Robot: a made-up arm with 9 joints. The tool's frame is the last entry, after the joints. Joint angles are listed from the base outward. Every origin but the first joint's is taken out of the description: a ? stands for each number. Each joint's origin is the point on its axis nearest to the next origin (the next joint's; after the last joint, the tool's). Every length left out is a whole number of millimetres.
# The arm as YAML. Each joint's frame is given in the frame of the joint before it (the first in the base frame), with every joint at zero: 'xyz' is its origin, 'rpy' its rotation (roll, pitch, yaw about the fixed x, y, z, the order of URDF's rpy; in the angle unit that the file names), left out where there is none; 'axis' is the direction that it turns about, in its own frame. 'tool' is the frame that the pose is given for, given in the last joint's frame.
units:
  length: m
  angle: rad
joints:
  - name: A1
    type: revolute
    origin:
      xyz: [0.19, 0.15, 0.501]
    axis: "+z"
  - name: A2
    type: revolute
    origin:
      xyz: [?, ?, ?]
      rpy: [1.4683, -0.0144, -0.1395]
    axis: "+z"
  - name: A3
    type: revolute
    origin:
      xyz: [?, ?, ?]
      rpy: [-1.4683, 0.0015, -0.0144]
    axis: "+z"
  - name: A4
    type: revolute
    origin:
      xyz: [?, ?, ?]
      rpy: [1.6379, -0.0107, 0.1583]
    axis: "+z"
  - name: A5
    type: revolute
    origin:
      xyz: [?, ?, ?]
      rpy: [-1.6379, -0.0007, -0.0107]
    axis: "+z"
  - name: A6
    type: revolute
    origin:
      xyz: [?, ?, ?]
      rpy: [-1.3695, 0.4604, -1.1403]
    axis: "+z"
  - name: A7
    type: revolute
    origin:
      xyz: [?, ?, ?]
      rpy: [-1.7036, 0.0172, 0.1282]
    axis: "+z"
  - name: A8
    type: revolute
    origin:
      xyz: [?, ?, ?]
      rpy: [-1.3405, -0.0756, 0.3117]
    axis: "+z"
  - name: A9
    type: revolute
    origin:
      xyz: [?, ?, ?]
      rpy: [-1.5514, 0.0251, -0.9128]
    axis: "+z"
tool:
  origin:
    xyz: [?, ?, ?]
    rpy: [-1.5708, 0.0, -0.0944]
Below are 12 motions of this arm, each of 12 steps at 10 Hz.
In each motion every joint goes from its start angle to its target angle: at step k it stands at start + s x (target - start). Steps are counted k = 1, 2, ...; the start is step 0. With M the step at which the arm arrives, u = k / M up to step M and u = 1 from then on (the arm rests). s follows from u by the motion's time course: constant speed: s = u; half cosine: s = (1 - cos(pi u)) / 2; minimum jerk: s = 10 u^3 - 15 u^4 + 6 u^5.
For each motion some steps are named. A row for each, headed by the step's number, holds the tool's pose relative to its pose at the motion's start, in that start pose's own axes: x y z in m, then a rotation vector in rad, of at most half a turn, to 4 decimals.
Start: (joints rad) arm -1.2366 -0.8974 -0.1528 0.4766 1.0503 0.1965 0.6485 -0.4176 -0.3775
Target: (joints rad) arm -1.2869 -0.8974 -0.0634 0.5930 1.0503 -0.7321 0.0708 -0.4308 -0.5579
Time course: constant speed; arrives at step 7
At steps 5, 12:
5: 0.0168 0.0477 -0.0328 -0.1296 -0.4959 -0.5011
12: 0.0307 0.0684 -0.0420 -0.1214 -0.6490 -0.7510

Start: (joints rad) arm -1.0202 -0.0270 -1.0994 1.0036 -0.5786 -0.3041 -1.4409 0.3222 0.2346
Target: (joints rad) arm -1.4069 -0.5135 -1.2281 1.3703 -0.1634 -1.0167 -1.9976 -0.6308 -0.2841
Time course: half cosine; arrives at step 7
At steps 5, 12:
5: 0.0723 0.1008 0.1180 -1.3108 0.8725 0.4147
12: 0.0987 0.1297 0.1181 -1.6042 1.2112 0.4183

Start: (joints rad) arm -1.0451 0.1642 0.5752 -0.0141 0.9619 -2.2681 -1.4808 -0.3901 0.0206
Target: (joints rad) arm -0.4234 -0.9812 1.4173 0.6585 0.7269 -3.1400 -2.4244 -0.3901 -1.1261
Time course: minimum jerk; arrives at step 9
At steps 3, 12:
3: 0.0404 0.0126 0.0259 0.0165 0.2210 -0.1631
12: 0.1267 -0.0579 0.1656 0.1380 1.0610 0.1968

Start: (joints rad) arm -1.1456 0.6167 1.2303 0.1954 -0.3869 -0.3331 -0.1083 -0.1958 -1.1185
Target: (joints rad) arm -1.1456 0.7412 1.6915 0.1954 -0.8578 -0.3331 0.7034 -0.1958 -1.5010
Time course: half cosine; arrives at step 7
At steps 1, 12:
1: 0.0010 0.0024 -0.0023 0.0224 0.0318 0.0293
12: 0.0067 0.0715 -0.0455 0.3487 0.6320 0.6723

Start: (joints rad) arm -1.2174 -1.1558 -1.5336 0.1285 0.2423 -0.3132 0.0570 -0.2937 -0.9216
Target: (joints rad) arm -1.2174 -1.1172 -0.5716 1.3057 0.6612 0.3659 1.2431 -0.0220 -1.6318
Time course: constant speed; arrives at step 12
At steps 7, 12:
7: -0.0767 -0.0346 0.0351 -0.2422 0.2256 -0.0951
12: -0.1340 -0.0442 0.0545 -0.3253 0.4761 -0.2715

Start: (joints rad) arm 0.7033 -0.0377 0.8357 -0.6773 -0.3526 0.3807 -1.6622 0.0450 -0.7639
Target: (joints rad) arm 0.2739 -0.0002 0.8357 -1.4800 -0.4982 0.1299 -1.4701 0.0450 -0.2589
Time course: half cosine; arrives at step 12
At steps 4, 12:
4: 0.0165 0.0129 0.0106 0.1880 0.0262 0.1235
12: 0.0801 0.0350 0.0475 0.7001 0.1136 0.4809

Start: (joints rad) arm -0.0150 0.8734 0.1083 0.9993 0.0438 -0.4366 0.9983 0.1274 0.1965
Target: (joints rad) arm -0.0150 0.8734 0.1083 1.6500 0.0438 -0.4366 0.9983 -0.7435 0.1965
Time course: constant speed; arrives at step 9
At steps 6, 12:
6: 0.0814 -0.0309 -0.0365 0.2589 -0.2078 0.9042
12: 0.1225 -0.0167 -0.0447 0.3432 -0.3538 1.3560

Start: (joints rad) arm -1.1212 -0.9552 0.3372 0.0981 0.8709 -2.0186 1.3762 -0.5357 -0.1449
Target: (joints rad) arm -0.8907 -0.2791 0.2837 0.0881 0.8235 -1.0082 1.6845 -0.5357 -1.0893
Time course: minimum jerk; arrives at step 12
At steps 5, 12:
5: -0.0336 0.0149 0.0432 -0.0291 0.4648 0.0314
12: -0.1309 0.0367 0.1147 -0.0917 1.3233 -0.0246

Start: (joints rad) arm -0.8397 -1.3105 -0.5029 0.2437 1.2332 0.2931 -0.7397 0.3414 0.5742
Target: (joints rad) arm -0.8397 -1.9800 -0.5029 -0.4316 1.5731 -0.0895 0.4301 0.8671 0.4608
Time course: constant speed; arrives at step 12
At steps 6, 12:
6: 0.1032 -0.0556 -0.1150 0.3009 0.6070 -0.0474
12: 0.1943 -0.0096 -0.2207 0.3392 1.2260 0.1116

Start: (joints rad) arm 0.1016 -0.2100 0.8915 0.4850 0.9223 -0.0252 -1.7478 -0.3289 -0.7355
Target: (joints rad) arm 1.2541 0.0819 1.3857 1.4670 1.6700 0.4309 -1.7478 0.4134 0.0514
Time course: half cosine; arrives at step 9
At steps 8, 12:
8: -0.1474 0.0396 -0.0286 -1.9936 -1.0987 -0.4822
12: -0.1474 0.0456 -0.0367 -2.0569 -1.1193 -0.4795

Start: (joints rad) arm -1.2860 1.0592 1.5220 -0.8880 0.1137 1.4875 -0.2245 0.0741 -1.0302
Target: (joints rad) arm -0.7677 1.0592 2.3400 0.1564 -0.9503 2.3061 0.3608 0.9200 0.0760
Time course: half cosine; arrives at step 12
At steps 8, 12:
8: 0.0082 0.0961 0.0444 0.0297 -0.6467 -1.1656
12: -0.0107 0.1030 0.0953 -0.3515 -0.6234 -1.5075

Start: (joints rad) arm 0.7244 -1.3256 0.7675 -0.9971 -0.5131 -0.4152 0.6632 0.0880 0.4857
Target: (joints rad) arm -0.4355 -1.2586 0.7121 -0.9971 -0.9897 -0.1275 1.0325 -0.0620 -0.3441
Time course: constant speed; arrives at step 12
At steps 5, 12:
5: 0.0859 0.0631 -0.0651 0.1540 0.6938 0.4943
12: 0.1115 0.2008 -0.1464 -0.1662 1.7355 1.1831

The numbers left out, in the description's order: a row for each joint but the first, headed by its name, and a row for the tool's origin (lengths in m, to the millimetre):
A2: -0.102 -0.073 0.0
A3: -0.008 0.113 0.0
A4: -0.022 -0.065 0.0
A5: 0.061 -0.004 0.0
A6: -0.025 -0.141 0.0
A7: -0.058 -0.042 0.0
A8: 0.036 -0.03 0.0
A9: -0.002 0.119 0.0
tool: 0.04 -0.004 0.0

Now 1 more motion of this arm.
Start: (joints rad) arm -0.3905 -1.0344 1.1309 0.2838 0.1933 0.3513 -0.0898 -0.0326 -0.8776
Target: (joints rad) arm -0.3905 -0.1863 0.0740 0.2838 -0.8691 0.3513 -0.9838 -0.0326 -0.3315
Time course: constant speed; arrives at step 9
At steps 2, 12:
2: 0.0540 0.0958 -0.0665 0.2829 -0.3838 -0.0177
12: 0.3125 0.4025 0.0517 1.1359 -1.8772 -0.9255

